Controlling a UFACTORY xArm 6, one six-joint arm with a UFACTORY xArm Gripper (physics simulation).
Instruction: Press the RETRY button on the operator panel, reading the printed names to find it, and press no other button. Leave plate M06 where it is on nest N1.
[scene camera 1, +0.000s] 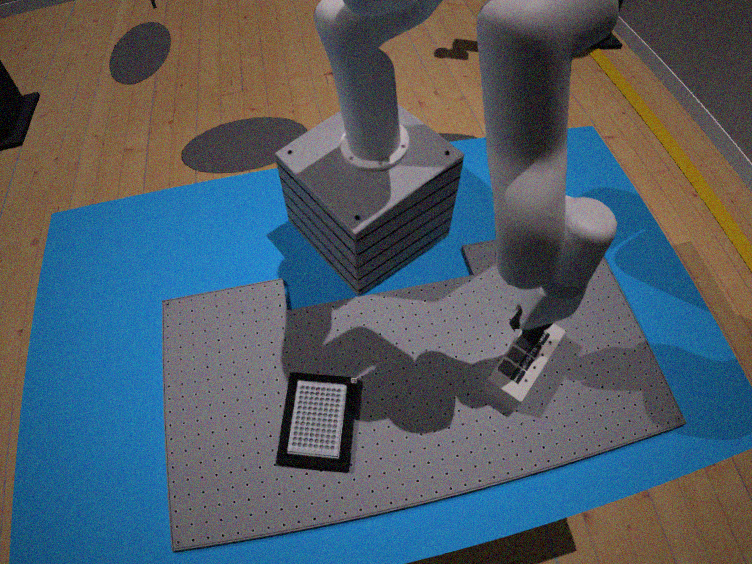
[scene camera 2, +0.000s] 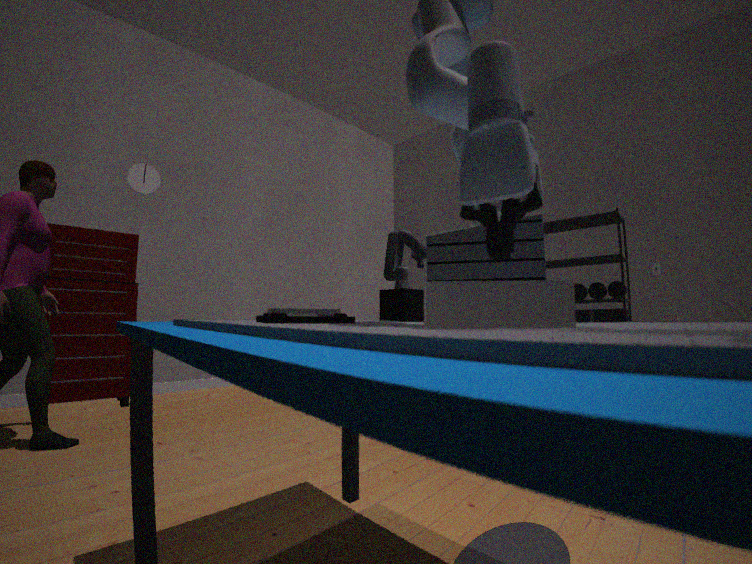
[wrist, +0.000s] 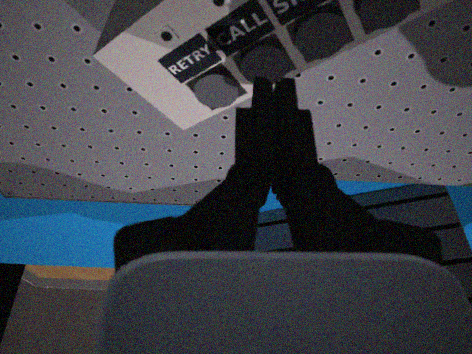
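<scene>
The operator panel is a pale box with dark round buttons beside dark name labels. In the wrist view the RETRY button is at the panel's left end, with the CALL button beside it. My gripper is shut and empty. Its tips overlap the lower edge of the CALL button in the wrist view, right of RETRY, and show above the panel's top in scene camera 2. The white well plate lies flat on its black nest; its printed name is unreadable.
A perforated grey board lies on the blue table under panel and nest. The arm's block-shaped base stands behind the board. In scene camera 2, a person stands by a red cabinet beyond the table.
</scene>
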